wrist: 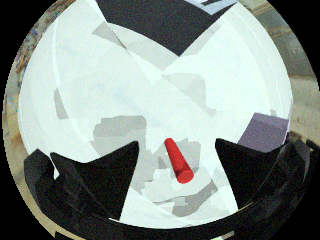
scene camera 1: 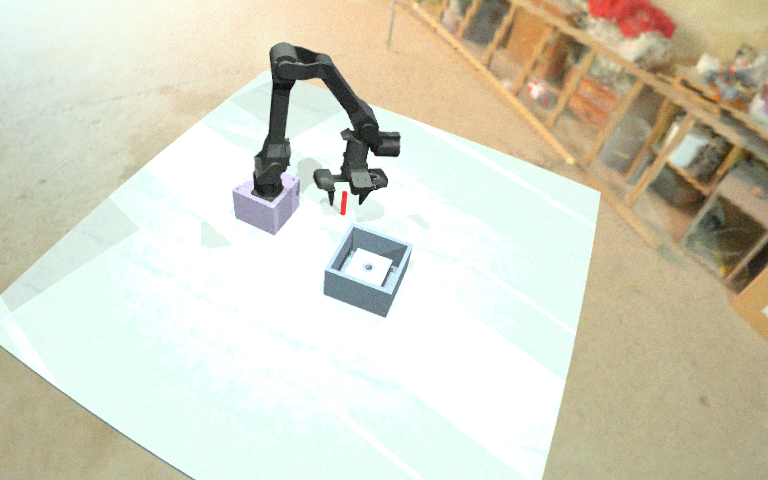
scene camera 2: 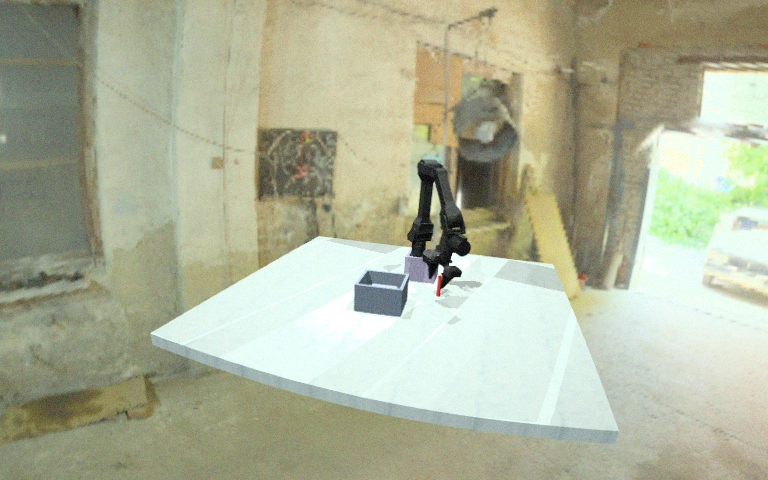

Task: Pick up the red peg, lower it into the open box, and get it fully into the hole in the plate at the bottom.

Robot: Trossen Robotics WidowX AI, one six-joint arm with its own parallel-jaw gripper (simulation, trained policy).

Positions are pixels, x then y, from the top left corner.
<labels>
The gripper shows in the wrist view (178,144), in scene camera 1 and in scene camera 2. The same spot on the gripper: (scene camera 1: 362,180) is (scene camera 2: 430,254).
</labels>
